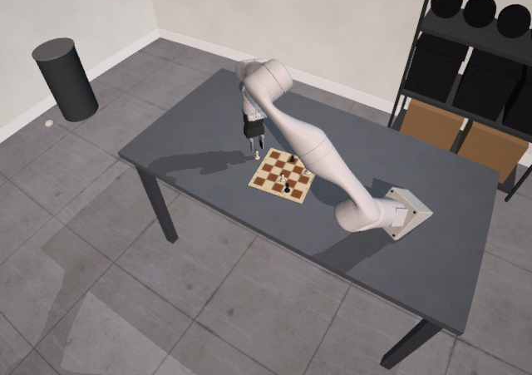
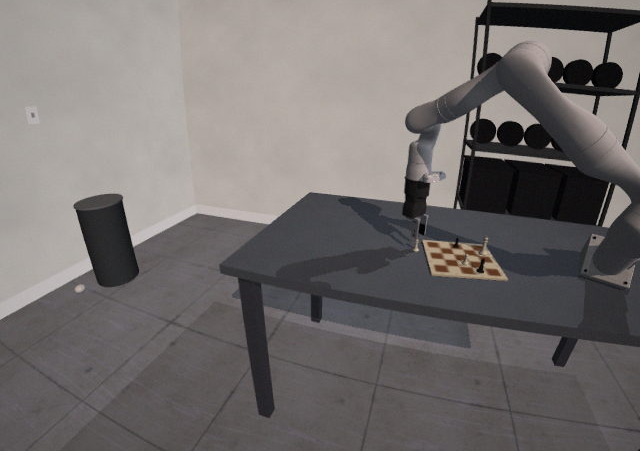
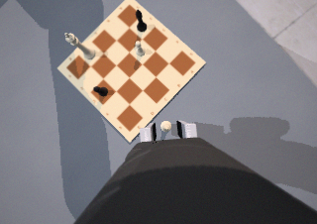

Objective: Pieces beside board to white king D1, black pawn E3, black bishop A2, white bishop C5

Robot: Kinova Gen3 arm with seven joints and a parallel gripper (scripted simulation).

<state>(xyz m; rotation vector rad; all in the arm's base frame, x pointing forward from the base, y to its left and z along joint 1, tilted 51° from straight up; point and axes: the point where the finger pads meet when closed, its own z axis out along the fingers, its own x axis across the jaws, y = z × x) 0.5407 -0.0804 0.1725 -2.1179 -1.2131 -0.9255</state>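
Right now the white bishop is 5 cm below my hand. Round my hand: chessboard: 14 cm behind, 7 cm below, 1 cm to the right; then black pawn: 12 cm behind, 8 cm to the right, 5 cm below; then black bishop: 20 cm behind, 5 cm to the left, 4 cm below.
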